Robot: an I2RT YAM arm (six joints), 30 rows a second.
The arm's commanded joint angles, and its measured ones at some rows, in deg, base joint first. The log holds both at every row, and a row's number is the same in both.
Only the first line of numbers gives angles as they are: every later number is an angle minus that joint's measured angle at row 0.
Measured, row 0: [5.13, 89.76, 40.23, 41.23, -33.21, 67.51]
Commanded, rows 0 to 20: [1.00, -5.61, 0.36, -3.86, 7.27, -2.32]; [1.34, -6.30, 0.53, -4.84, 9.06, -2.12]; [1.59, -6.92, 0.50, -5.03, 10.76, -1.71]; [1.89, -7.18, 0.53, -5.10, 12.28, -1.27]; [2.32, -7.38, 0.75, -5.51, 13.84, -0.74]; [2.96, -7.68, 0.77, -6.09, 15.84, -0.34]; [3.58, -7.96, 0.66, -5.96, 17.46, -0.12]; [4.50, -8.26, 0.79, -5.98, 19.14, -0.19]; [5.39, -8.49, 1.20, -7.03, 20.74, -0.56]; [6.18, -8.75, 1.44, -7.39, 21.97, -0.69]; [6.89, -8.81, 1.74, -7.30, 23.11, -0.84]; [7.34, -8.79, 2.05, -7.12, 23.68, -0.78]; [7.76, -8.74, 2.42, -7.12, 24.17, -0.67]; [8.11, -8.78, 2.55, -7.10, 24.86, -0.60]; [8.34, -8.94, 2.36, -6.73, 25.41, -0.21]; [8.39, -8.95, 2.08, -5.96, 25.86, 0.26]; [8.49, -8.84, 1.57, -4.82, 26.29, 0.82]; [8.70, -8.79, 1.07, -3.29, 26.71, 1.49]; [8.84, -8.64, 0.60, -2.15, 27.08, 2.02]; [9.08, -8.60, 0.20, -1.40, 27.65, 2.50]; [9.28, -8.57, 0.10, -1.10, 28.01, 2.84]
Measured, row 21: [8.67, -7.15, 0.57, -6.31, 24.83, 1.18]
